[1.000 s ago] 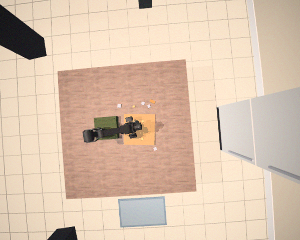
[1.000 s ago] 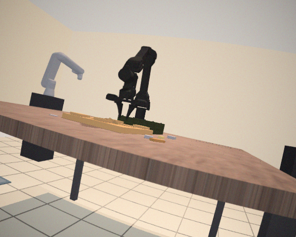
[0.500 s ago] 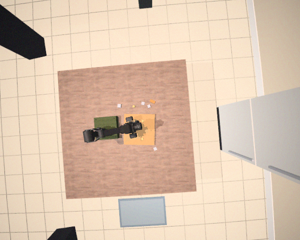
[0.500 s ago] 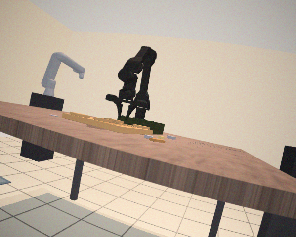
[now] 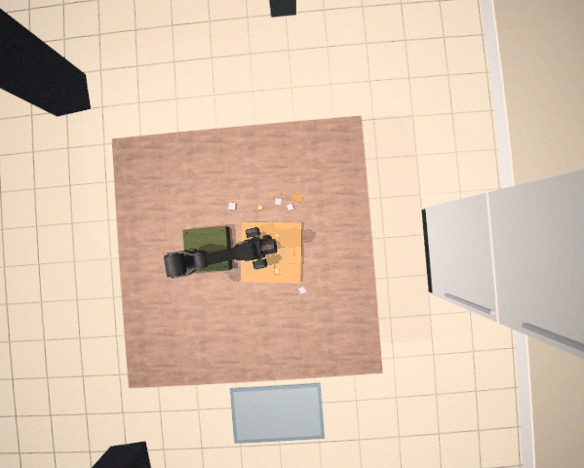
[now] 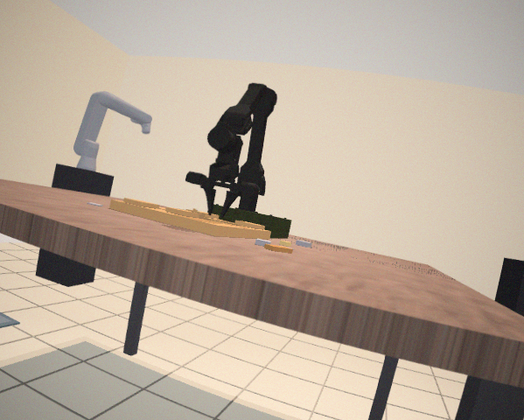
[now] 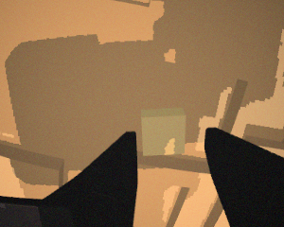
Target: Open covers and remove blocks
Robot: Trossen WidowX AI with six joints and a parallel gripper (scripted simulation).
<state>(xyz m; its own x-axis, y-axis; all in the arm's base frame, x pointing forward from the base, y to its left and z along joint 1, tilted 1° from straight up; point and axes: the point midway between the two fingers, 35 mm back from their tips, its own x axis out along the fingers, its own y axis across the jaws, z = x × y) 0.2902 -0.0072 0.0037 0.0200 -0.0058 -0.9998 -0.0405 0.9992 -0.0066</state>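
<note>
Now: gripper tip 50 mm short of the puzzle board, 30 mm to the left of it and 10 mm above it.
</note>
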